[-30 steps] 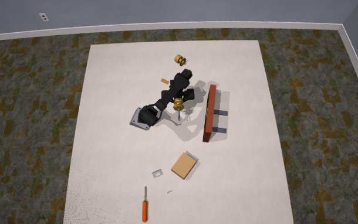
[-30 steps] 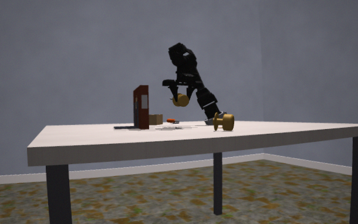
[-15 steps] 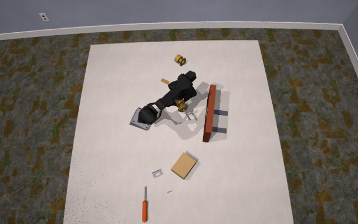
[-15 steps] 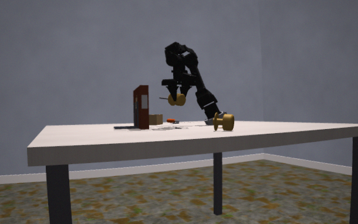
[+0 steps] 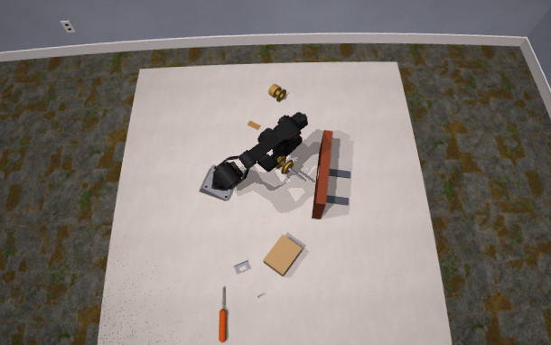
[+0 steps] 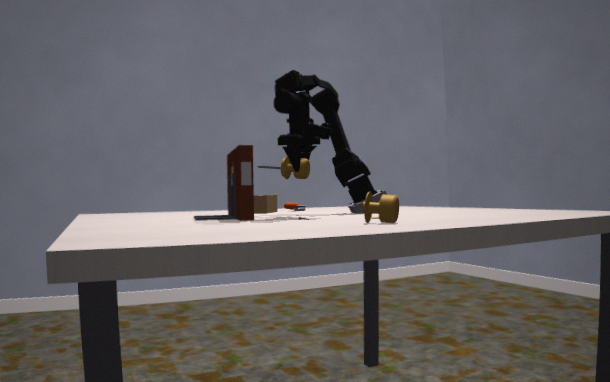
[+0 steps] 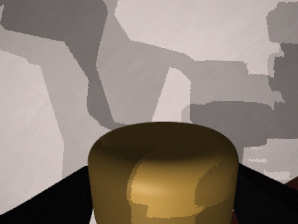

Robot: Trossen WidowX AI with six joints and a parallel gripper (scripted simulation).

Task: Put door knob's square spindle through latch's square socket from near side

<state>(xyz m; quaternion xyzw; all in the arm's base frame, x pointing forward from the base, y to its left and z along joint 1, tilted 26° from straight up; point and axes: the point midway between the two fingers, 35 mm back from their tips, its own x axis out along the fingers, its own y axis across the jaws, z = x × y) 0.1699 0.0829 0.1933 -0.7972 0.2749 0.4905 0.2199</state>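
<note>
Now: hand 17 cm short of the grey latch socket, 5 cm to the left of it and 5 cm above it. Round my hand: red-brown wooden door slab: 17 cm ahead, 5 cm to the right, 6 cm below; grey latch plate: 19 cm ahead, 10 cm to the left, 5 cm below; tan plate: 11 cm behind, 24 cm to the left, 16 cm below.
</note>
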